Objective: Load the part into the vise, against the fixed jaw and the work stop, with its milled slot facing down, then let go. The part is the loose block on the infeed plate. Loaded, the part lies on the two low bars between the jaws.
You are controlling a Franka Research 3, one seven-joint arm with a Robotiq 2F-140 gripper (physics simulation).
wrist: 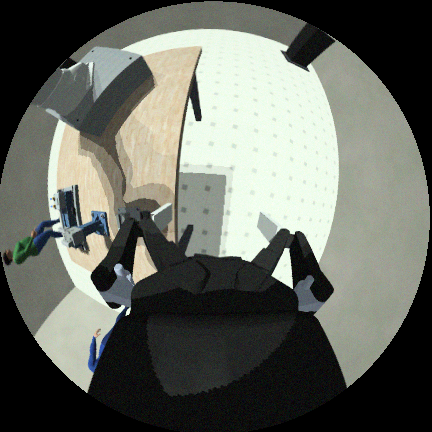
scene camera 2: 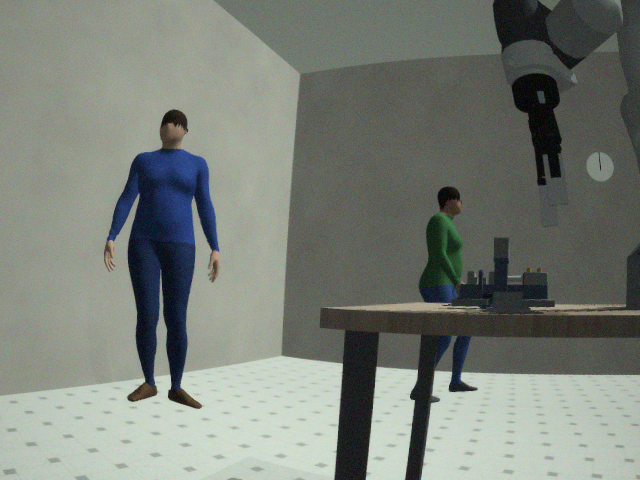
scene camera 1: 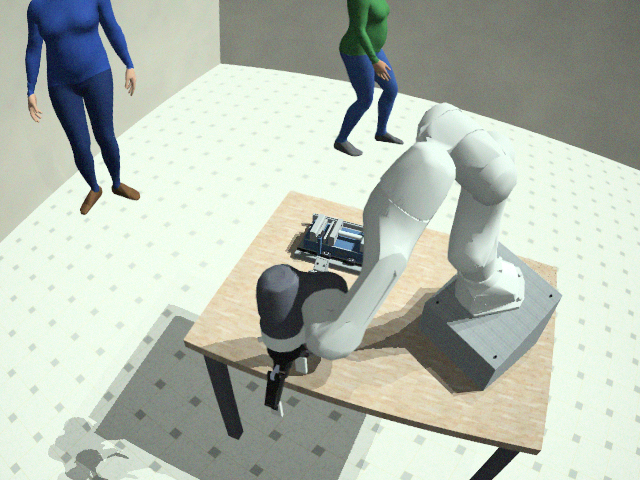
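The vise [scene camera 1: 325,249] [scene camera 2: 535,292] [wrist: 70,204], blue with grey jaws, stands at the back of the table. A grey block-like shape on the infeed area [scene camera 2: 509,301] [wrist: 129,214] sits nearer the front edge; I cannot separate the part from its plate, nor see the slot. In scene camera 1 it is hidden behind the arm and hand; in the wrist view a finger partly covers it. My gripper [scene camera 1: 291,386] [scene camera 2: 553,201] [wrist: 215,214] is wide open and empty, high above the table's front edge, with one finger on the table side and the other out beyond the edge.
A blue post with a grey head [scene camera 1: 321,263] [scene camera 2: 500,267] [wrist: 100,222] stands between the vise and the infeed area. The arm's grey base block [scene camera 1: 491,325] [wrist: 117,75] is on the table [scene camera 1: 475,413] [wrist: 165,75]. Two people [scene camera 1: 80,51] [scene camera 1: 367,31] stand beyond the table.
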